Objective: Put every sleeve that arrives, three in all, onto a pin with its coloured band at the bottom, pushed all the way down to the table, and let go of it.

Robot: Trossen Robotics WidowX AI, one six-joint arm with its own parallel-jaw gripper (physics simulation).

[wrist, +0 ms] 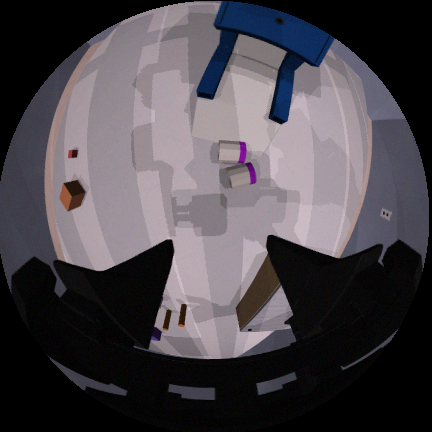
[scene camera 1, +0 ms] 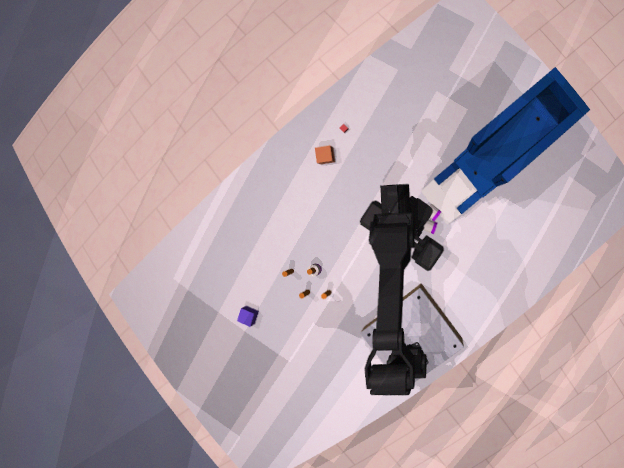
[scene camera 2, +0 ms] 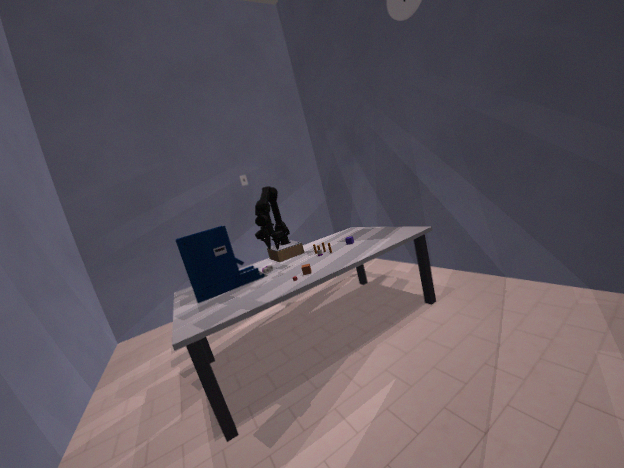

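Observation:
Two pale sleeves with purple bands lie on their sides, close together, at the blue chute's mouth: one sleeve nearer the chute, the other sleeve beside it. Both bands face right in the wrist view. A third sleeve stands around one pin, low at the table, its dark band at the bottom. Other upright orange-brown pins are bare. My gripper is open and empty, above the table, short of the lying sleeves; in scene camera 1 the arm hides its fingertips.
The blue chute has two prongs beside a pale ramp. A brown-sided box stands by the arm's base. An orange cube, a small red cube and a purple cube are on the table.

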